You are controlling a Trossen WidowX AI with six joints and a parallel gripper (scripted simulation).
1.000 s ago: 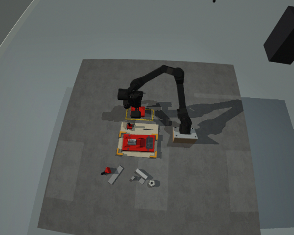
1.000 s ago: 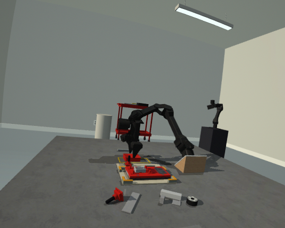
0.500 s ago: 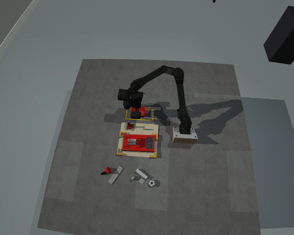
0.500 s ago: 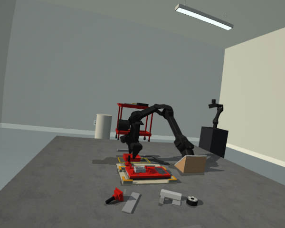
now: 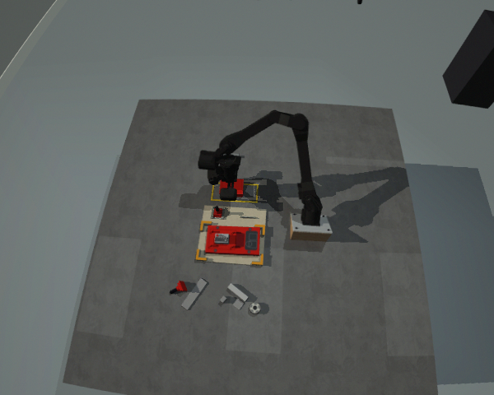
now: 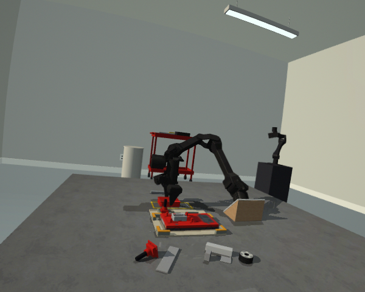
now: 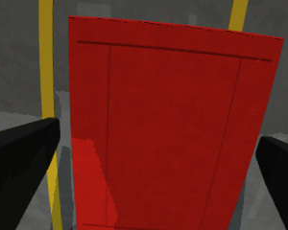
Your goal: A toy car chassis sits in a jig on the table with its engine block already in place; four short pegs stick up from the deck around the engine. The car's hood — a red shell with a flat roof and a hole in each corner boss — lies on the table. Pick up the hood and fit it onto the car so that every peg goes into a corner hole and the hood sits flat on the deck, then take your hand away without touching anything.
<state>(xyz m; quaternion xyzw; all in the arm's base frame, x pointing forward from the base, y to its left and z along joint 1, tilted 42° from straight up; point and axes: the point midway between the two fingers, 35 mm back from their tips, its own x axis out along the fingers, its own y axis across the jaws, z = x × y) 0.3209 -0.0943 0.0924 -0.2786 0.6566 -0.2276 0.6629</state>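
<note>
Now: the grey engine block 23 cm to the left of my gripper tip and 1 cm above it. Round my gripper tip: red hood: right at my gripper tip.
</note>
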